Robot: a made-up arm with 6 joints. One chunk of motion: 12 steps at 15 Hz.
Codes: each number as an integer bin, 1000 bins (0 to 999) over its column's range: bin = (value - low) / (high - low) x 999, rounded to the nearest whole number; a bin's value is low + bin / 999 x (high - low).
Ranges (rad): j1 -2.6..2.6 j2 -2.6..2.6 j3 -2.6..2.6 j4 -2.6..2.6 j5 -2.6..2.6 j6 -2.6..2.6
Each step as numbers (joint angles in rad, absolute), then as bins.
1 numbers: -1.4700 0.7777 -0.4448 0.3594 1.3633 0.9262
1 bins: 217 649 414 569 761 677
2 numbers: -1.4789 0.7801 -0.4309 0.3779 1.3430 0.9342
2 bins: 215 649 417 572 758 679
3 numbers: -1.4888 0.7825 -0.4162 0.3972 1.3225 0.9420
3 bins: 213 650 420 576 754 680
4 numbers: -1.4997 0.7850 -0.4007 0.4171 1.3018 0.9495
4 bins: 211 650 423 580 750 682
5 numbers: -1.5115 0.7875 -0.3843 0.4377 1.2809 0.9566
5 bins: 209 651 426 584 746 683
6 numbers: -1.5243 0.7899 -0.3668 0.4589 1.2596 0.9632
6 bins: 207 651 429 588 741 685
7 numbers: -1.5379 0.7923 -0.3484 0.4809 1.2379 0.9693
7 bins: 204 652 433 592 737 686
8 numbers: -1.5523 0.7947 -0.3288 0.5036 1.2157 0.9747
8 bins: 201 652 436 596 733 687
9 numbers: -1.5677 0.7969 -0.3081 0.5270 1.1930 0.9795
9 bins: 198 653 440 601 729 688
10 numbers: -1.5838 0.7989 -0.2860 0.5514 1.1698 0.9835
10 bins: 195 653 445 605 724 688
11 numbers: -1.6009 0.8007 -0.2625 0.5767 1.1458 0.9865
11 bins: 192 653 449 610 720 689
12 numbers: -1.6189 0.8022 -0.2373 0.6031 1.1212 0.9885
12 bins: 188 654 454 615 715 689
